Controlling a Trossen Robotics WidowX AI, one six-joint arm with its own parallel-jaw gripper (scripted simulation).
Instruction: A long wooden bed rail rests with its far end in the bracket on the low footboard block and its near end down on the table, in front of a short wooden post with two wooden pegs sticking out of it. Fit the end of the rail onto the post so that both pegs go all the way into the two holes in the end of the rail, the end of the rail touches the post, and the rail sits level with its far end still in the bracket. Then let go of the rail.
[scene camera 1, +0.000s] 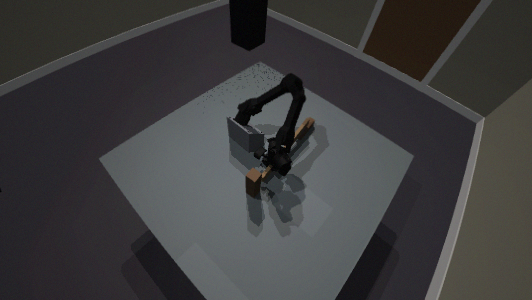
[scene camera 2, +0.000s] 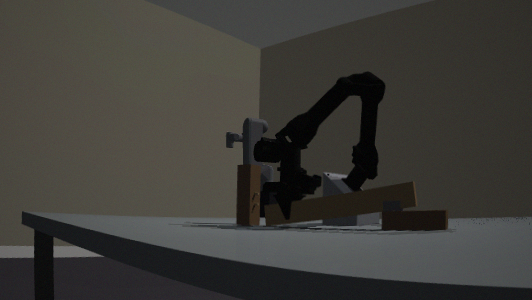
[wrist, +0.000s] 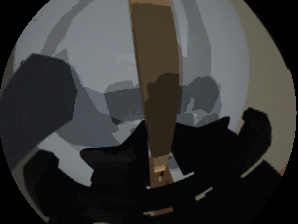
Labels:
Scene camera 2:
gripper
long wooden rail
short wooden post

